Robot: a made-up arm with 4 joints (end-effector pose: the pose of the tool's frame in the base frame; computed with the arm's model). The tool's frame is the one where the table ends.
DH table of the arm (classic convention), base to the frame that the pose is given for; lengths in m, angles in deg. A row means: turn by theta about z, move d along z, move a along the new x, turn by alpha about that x. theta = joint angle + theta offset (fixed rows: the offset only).
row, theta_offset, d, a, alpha
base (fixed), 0, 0.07, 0, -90
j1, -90, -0.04, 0, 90
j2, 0, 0.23, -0.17, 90
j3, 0, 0.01, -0.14, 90
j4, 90, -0.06, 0.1, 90
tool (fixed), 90, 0.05, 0, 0
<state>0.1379 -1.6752 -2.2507 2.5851</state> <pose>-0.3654 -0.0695 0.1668 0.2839 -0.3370 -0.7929 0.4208</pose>
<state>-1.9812 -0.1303 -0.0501 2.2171</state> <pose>0.4982 0.0244 -0.0430 0.2225 0.5235 -0.3164 0.7592</pose>
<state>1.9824 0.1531 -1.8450 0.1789</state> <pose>0.0687 -0.1686 0.3873 0.3271 0.1059 -0.9357 0.0787</pose>
Working (the frame after each row of the table, in the pose's form):
after base (fixed): 0.0000 0.0000 0.0700 0.7071 -0.7071 0.0000 0.0000
after j1: 0.0000 -0.0400 0.0700 0.9789 0.0000 0.2044 0.0000
after j2: -0.0620 -0.0659 0.3480 0.6791 0.7012 0.1970 -0.0911
after j3: 0.0277 -0.0700 0.4559 0.0502 0.4269 0.0577 -0.9010
after j4: 0.0985 -0.1577 0.4260 0.2869 0.7366 -0.5868 -0.1757

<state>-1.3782 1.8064 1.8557 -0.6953</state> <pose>-0.1359 -0.2383 -0.0839 0.2868 0.7077 0.6447 0.0361</pose>
Working (the frame after each row of the table, in the pose's form):
after base (fixed): 0.0000 0.0000 0.0700 0.7071 -0.7071 0.0000 0.0000
after j1: 0.0000 -0.0400 0.0700 0.0961 0.0000 -0.9954 0.0000
after j2: -0.0830 -0.2053 -0.1482 0.5948 -0.5106 -0.3823 0.4891
after j3: -0.0578 -0.1647 -0.0162 0.4082 -0.4575 0.6709 0.4171
after j4: -0.1569 -0.2203 -0.0423 0.2283 0.0445 0.9563 -0.1773

